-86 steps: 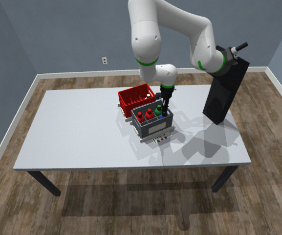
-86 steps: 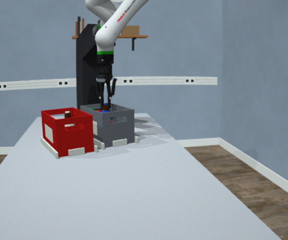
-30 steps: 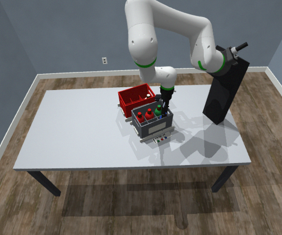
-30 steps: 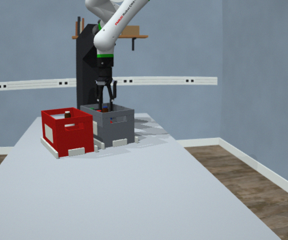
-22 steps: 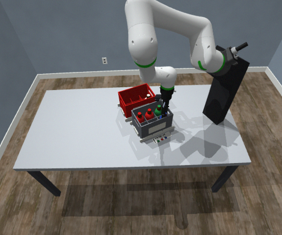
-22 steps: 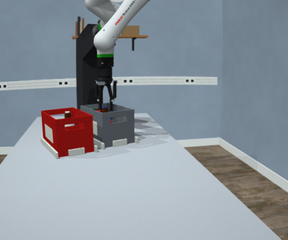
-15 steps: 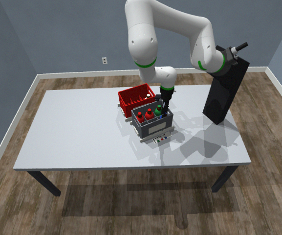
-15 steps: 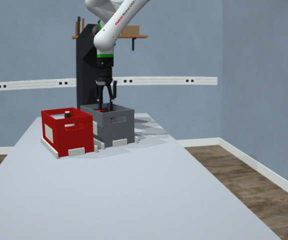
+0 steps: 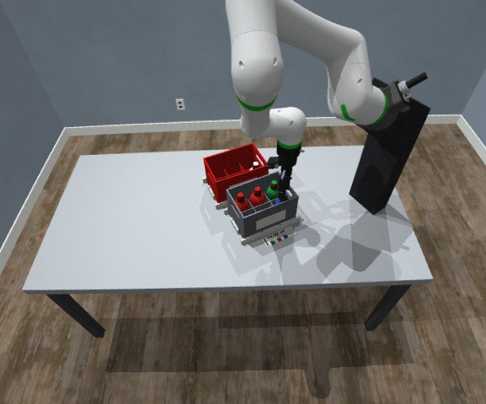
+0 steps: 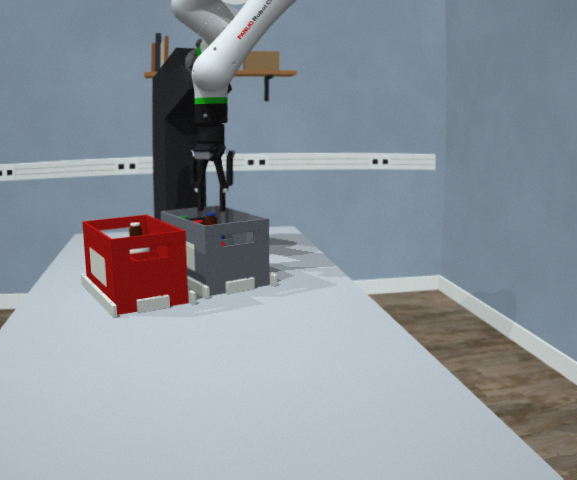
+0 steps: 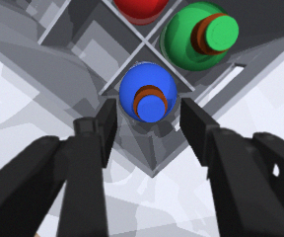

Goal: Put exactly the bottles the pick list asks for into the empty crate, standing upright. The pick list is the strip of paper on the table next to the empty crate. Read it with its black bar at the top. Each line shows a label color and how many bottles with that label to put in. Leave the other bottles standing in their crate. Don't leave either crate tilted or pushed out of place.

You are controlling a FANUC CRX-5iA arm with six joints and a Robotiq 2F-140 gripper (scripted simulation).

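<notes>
Now: hand 110 mm above the blue-label bottle. The rest, counted from my hand: red bottle 120 mm ahead, 110 mm below; then grey crate 120 mm below, 90 mm ahead, 30 mm to the left; then green-label bottle 110 mm below, 60 mm to the right, 60 mm ahead.
</notes>
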